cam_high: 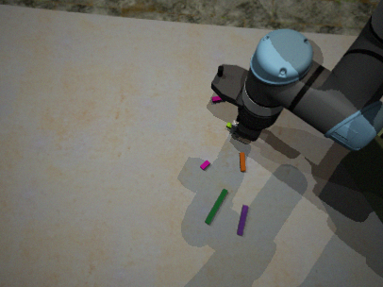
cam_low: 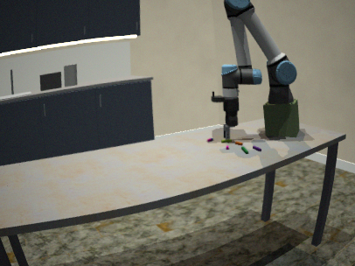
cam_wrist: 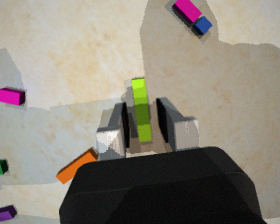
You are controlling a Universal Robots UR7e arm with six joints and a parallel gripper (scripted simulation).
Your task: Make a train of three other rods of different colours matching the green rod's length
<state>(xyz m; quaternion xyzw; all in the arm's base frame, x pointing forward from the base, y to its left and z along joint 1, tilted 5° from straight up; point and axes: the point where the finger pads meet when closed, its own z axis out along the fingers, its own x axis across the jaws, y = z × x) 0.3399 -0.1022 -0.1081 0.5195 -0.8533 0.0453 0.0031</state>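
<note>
My hand is 30 mm above the lime rod. From my hand the other things lie so: blue rod: 30 mm ahead, 80 mm to the right, 30 mm below; then orange rod: 10 mm behind, 70 mm to the left, 30 mm below; then green rod: 50 mm ahead, 170 mm to the left, 30 mm below.
</note>
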